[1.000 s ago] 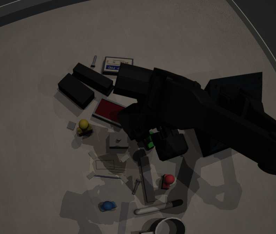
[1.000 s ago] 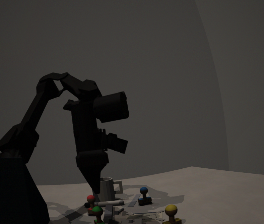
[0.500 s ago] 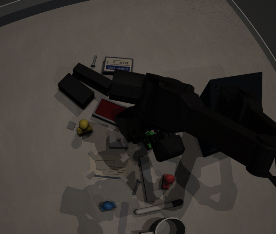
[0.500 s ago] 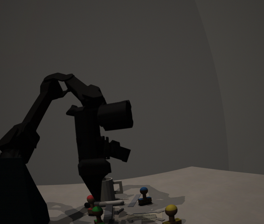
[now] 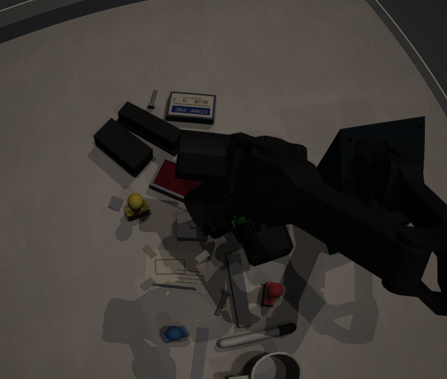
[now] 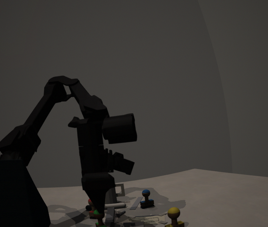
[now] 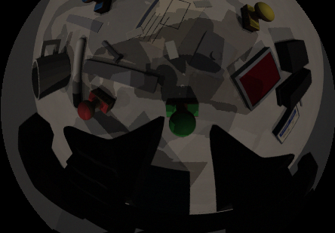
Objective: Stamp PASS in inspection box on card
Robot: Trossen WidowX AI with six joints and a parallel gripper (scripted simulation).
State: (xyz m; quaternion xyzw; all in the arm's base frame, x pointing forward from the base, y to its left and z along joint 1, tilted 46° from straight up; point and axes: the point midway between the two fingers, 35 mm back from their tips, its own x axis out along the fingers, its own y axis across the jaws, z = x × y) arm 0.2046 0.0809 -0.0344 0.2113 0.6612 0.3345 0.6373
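Now: gripper tip 10 mm past the green-knobbed stamp and 40 mm above it. From my gripper tip the other things lie so: red stamp 30 mm behind, 130 mm to the left, 40 mm below; red ink pad 80 mm ahead, 100 mm to the right, 60 mm below; yellow stamp 160 mm ahead, 50 mm to the right, 40 mm below.
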